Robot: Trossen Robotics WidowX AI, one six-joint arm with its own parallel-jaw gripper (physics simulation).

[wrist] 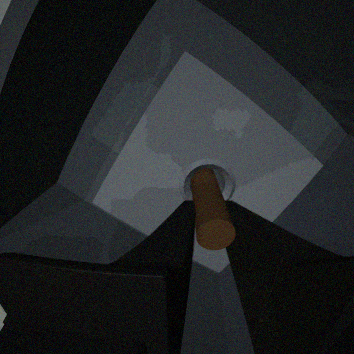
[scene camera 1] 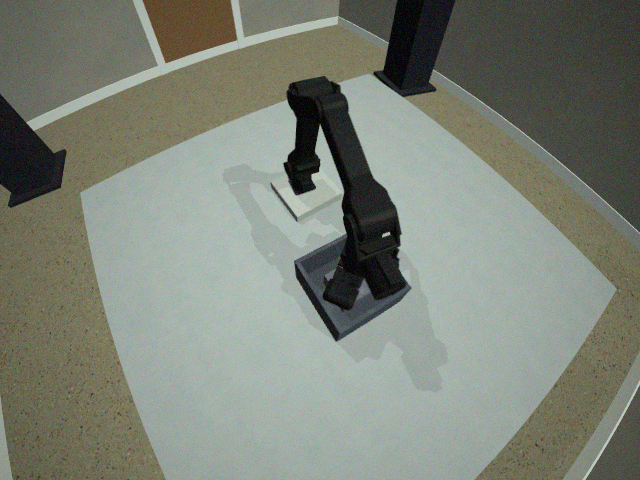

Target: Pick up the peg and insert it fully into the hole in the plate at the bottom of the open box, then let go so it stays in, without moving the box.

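Places are measured from the arm's base along level axes (x ahead, y left, z up), in metres.
Where they show: gripper, between the fingertips: (wrist: 206, 209) (scene camera 1: 348, 277); arm's base, origin of its link: (scene camera 1: 302, 184).
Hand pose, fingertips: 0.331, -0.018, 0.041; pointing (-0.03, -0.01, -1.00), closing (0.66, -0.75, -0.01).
Note:
Things, the pixels of their centre, and the offset from my fingertips, as dx, dy, dz. "*": a spot on its surface instead. Level surfaces: height alone.
- brown cylindrical peg, middle of its body: (wrist: 204, 185) +0.004, +0.004, -0.014
- round hole, a spot on its surface: (wrist: 227, 182) * +0.014, -0.002, -0.011
- grey plate, middle of its body: (wrist: 203, 168) (scene camera 1: 349, 284) +0.006, +0.004, -0.036
- dark blue-grey open box, middle of its body: (wrist: 205, 177) (scene camera 1: 350, 282) +0.006, +0.004, -0.021
- pale floor mat, height of its surface: dz -0.070
The brown cylindrical peg (wrist: 212, 207) is between the two black fingers of my gripper (wrist: 206, 209), which is shut on it. The peg's far end overlaps the round hole (wrist: 227, 182) in the grey plate (wrist: 185, 100) in the wrist view; whether the tip is inside the hole or above it I cannot tell. The plate lies on the floor of the dark blue-grey open box (scene camera 1: 315, 299) (wrist: 315, 210). In the scene view my gripper reaches down into the box, and its fingers hide the peg and most of the plate.
A white square base (scene camera 1: 305, 209) stands behind the box, under the arm's foot. The box walls (scene camera 1: 361, 320) rise around the gripper. Two dark pillars (scene camera 1: 413, 46) (scene camera 1: 25, 160) stand at the edges of the pale floor mat (scene camera 1: 217, 361).

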